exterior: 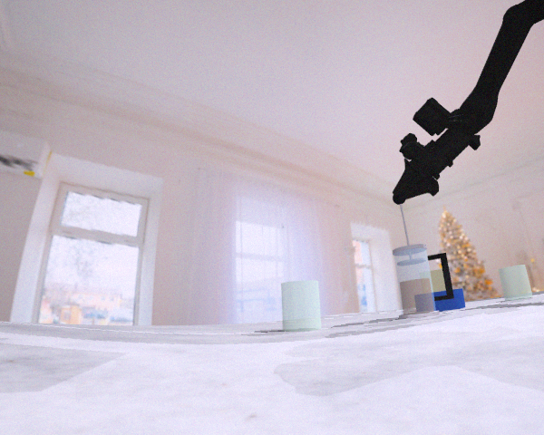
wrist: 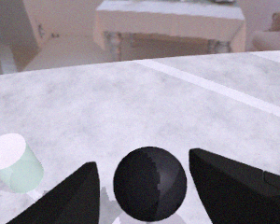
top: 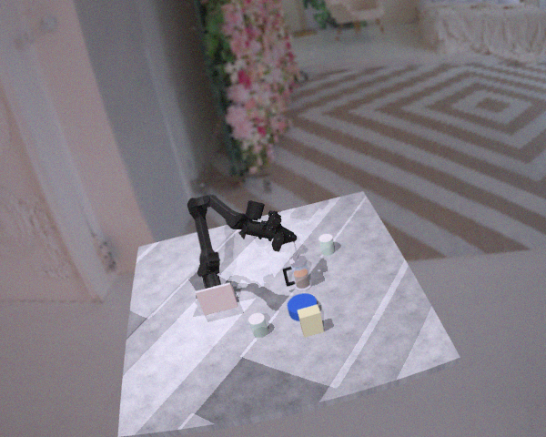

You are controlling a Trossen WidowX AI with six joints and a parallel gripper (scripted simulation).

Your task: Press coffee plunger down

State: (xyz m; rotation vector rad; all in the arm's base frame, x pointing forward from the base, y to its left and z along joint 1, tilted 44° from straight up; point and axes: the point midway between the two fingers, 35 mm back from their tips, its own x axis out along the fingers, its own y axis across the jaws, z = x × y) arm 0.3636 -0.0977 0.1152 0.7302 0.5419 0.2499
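The coffee press is 130 mm below my gripper tip and 20 mm behind it. The rest, counted from my gripper tip: cream cube (290 mm to the right, 200 mm below, 20 mm behind); blue disc (230 mm below, 170 mm to the right, 30 mm behind).
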